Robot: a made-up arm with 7 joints.
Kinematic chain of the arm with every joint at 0, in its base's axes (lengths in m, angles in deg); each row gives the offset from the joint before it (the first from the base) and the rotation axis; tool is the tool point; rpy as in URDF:
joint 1: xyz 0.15 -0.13 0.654 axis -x
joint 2: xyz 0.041 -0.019 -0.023 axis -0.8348 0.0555 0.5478
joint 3: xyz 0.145 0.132 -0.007 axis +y
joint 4: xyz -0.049 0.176 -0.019 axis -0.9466 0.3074 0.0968
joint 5: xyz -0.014 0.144 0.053 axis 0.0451 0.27 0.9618
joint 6: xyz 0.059 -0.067 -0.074 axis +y
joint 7: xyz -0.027 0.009 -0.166 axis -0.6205 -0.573 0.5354
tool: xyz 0.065 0.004 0.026 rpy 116.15 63 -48.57
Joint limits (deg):
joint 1: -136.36..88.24
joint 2: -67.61..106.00
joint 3: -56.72..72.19
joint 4: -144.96..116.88
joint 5: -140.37..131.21
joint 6: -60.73..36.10
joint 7: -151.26..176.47
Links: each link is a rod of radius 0.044 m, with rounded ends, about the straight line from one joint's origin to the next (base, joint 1, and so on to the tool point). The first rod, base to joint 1, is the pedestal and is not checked.
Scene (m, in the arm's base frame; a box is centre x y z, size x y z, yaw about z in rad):
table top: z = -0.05
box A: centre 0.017 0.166 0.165 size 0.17 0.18 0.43 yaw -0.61
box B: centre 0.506 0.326 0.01 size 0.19 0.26 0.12 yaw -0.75
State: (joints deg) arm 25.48 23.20 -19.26 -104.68 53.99 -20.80 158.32
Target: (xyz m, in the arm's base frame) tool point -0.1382 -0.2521 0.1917
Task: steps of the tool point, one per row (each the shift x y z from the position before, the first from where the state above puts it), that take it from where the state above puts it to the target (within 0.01 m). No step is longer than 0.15 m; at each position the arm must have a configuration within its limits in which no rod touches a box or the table.
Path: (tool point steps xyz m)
1: 0.0554 -0.0197 -0.0148
2: 0.0651 -0.0351 -0.0144
3: 0.0674 -0.0535 -0.0112
4: 0.0616 -0.0710 -0.0048
5: 0.0492 -0.0847 0.0038
6: 0.0321 -0.0922 0.0129
7: -0.0651 0.0417 -0.0658
8: -0.0991 0.0177 -0.0706
9: -0.1238 -0.0179 -0.0569
10: -0.1295 -0.0585 -0.0291
11: -0.1113 -0.0938 0.0039
12: -0.0729 -0.1157 0.0321

